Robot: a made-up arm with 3 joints. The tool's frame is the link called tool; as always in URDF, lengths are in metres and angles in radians. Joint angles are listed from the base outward.
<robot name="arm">
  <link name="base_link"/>
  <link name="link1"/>
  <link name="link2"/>
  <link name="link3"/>
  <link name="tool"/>
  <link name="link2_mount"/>
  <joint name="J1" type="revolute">
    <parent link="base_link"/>
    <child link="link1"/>
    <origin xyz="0 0 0.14"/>
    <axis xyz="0 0 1"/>
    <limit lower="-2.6" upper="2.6"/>
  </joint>
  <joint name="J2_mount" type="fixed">
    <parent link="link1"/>
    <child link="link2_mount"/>
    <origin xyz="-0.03 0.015 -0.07"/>
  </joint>
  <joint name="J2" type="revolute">
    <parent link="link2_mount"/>
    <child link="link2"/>
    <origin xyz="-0.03 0.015 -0.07" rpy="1.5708 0 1.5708"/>
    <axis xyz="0 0 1"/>
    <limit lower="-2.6" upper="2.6"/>
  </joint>
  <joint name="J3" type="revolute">
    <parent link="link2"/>
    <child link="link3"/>
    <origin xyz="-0.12 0.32 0.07" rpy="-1.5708 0 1.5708"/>
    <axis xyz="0 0 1"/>
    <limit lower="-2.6" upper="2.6"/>
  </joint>
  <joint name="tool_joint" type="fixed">
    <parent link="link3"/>
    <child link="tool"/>
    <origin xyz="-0.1 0.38 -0.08" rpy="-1.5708 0 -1.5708"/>
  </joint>
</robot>
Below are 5 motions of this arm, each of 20 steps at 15 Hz.
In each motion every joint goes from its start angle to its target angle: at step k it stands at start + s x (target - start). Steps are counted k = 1, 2, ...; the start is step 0. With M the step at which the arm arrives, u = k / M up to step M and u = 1 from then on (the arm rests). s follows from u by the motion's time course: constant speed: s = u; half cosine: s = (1 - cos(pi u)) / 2; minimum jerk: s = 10 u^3 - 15 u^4 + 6 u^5.
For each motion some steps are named. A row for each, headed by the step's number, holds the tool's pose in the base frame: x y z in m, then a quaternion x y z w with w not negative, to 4 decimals.
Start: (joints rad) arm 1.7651 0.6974 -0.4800
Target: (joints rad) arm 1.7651 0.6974 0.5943
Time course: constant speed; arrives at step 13
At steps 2, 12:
2: 0.2903 -0.3325 0.2369 0.1006 0.3542 0.7509 0.5482
12: 0.0827 -0.2613 0.0101 0.3936 0.1043 0.6473 0.6443

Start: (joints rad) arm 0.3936 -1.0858 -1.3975
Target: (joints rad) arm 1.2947 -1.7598 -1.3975
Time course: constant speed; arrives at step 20
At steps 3, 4, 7, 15, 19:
3: -0.4573 0.4773 0.2907 -0.5526 0.4029 -0.1814 0.7067
4: -0.4834 0.4642 0.2699 -0.5700 0.3814 -0.1760 0.7061
7: -0.5572 0.4131 0.2057 -0.6170 0.3131 -0.1605 0.7039
15: -0.6947 0.2051 0.0261 -0.7000 0.1086 -0.1223 0.6952
19: -0.7177 0.0764 -0.0652 -0.7165 -0.0011 -0.1053 0.6896

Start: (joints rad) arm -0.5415 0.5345 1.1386
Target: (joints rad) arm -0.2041 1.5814 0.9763
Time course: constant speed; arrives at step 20
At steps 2, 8, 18, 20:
2: -0.0384 0.0639 -0.0767 0.1306 -0.5558 -0.3637 0.7360
8: -0.0539 0.0854 -0.0683 0.2944 -0.5247 -0.3839 0.7005
18: -0.0922 0.1035 -0.0448 0.5459 -0.4199 -0.3954 0.6077
20: -0.1010 0.1039 -0.0395 0.5910 -0.3921 -0.3949 0.5840

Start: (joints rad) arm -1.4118 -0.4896 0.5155
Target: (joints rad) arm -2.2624 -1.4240 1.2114
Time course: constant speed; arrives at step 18
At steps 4, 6, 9, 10, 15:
4: 0.0097 0.2255 0.0300 -0.4465 0.0163 -0.5587 0.6987
6: 0.0188 0.1999 0.0206 -0.4923 0.0497 -0.5485 0.6740
9: 0.0224 0.1607 0.0132 -0.5490 0.1068 -0.5238 0.6425
10: 0.0213 0.1477 0.0124 -0.5644 0.1274 -0.5134 0.6337
15: 0.0028 0.0862 0.0192 -0.6132 0.2364 -0.4493 0.6052

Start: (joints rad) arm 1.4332 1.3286 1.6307
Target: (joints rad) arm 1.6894 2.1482 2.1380
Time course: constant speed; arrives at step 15
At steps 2, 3, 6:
2: -0.0519 0.1638 -0.0455 0.7014 -0.1283 -0.0343 0.7003
3: -0.0509 0.1748 -0.0429 0.7022 -0.1149 -0.0596 0.7001
6: -0.0471 0.2071 -0.0381 0.6952 -0.0748 -0.1349 0.7021

